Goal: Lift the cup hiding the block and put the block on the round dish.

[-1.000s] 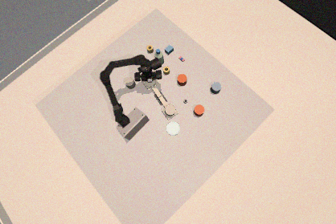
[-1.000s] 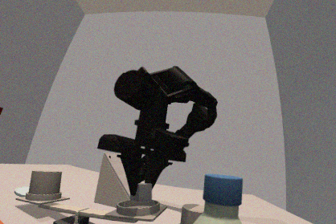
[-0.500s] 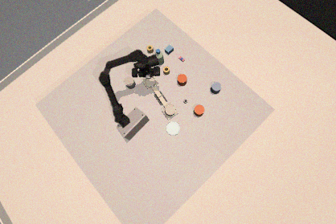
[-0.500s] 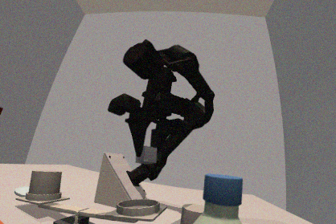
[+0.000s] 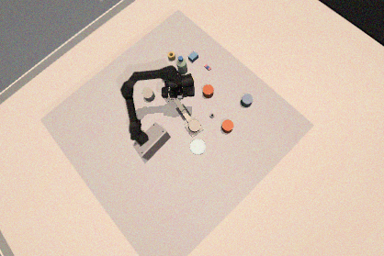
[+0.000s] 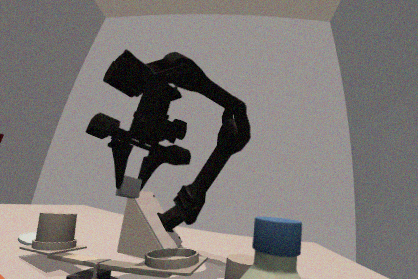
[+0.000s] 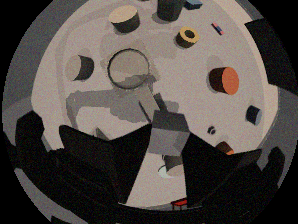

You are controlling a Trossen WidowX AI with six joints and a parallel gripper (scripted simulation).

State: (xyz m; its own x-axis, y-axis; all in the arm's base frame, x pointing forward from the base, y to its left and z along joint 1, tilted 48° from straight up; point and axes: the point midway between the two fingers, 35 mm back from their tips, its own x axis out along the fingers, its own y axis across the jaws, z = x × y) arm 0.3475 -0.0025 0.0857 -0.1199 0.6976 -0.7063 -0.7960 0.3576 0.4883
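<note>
The grey cup lies 30 mm behind my gripper tip, 190 mm to the right of it and 110 mm below it. Round my gripper tip: grey block 10 mm above; tan cup 30 mm ahead, 260 mm to the left, 130 mm below; round white dish 90 mm behind, 270 mm to the right, 160 mm below.
</note>
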